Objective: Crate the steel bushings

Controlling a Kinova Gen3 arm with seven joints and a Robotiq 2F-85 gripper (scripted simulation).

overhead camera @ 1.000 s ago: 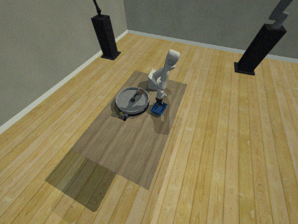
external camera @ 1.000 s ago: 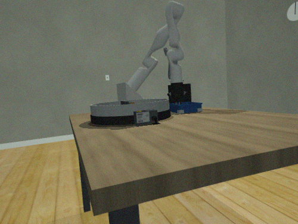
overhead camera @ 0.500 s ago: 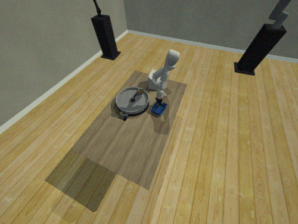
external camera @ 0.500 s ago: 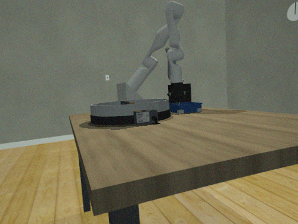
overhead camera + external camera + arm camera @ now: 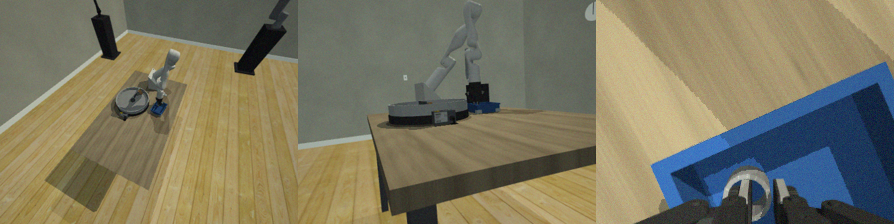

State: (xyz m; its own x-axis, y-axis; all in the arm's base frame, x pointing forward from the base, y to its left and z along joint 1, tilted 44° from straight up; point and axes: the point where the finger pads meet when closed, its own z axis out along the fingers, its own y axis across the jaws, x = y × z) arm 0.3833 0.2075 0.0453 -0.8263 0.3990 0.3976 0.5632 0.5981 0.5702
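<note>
Now: hand 5 cm short of the blue crate, 1 cm to the right of it and 2 cm above it. From my hand the other things lie so: grey turning table: 8 cm ahead, 34 cm to the right, 1 cm above.
</note>
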